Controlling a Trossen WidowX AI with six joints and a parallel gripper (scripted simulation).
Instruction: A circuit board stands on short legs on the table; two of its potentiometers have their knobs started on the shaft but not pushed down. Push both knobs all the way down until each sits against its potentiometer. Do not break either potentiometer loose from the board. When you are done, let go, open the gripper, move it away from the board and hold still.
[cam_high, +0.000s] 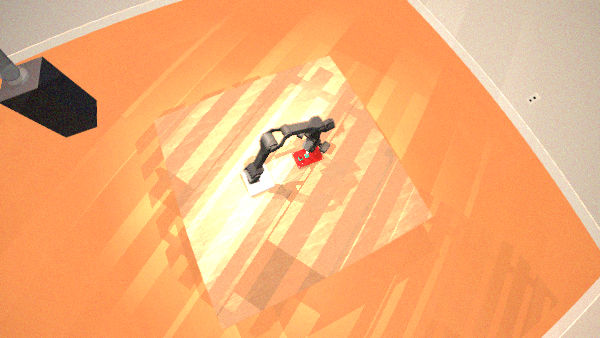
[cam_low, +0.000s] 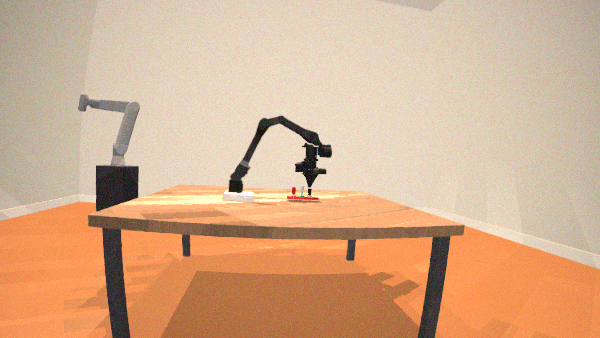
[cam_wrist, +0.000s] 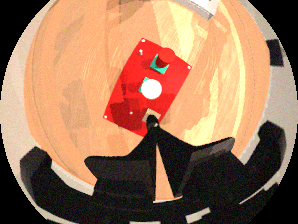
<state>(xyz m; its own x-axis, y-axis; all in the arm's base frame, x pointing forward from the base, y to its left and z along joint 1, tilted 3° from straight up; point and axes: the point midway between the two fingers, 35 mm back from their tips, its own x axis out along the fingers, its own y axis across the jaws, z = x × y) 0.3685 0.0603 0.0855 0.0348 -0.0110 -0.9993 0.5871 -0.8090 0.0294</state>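
The black knob is 20 mm below my gripper tip. Round my gripper tip: red knob 80 mm behind, 30 mm to the right, 20 mm below.
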